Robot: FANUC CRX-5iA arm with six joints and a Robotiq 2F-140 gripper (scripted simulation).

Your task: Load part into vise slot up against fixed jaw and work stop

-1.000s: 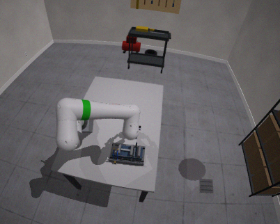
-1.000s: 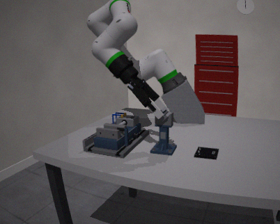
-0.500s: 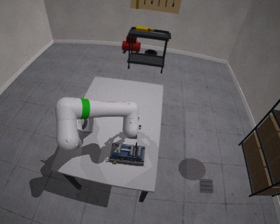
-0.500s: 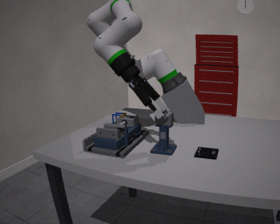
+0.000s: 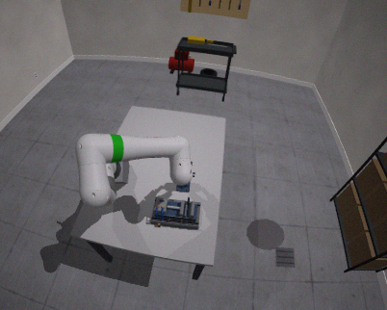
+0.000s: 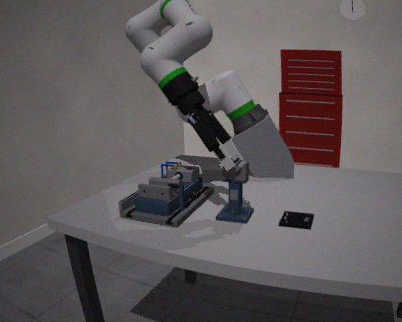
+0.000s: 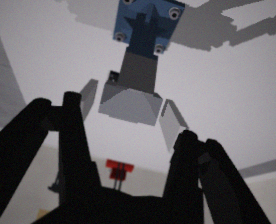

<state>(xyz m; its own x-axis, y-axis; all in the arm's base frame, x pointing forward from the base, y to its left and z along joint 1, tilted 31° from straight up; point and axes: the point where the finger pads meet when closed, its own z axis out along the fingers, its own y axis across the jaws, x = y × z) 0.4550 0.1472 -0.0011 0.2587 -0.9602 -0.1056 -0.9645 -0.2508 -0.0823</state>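
Now: the part 2 cm to the left of my hand and 2 cm below it. The rest, counted from my hand: air cylinder rod: 20 cm to the right, 10 cm below; then blue work stop: 7 cm ahead, 12 cm to the right, 12 cm below; then black infeed plate: 4 cm behind, 20 cm to the left, 17 cm below.
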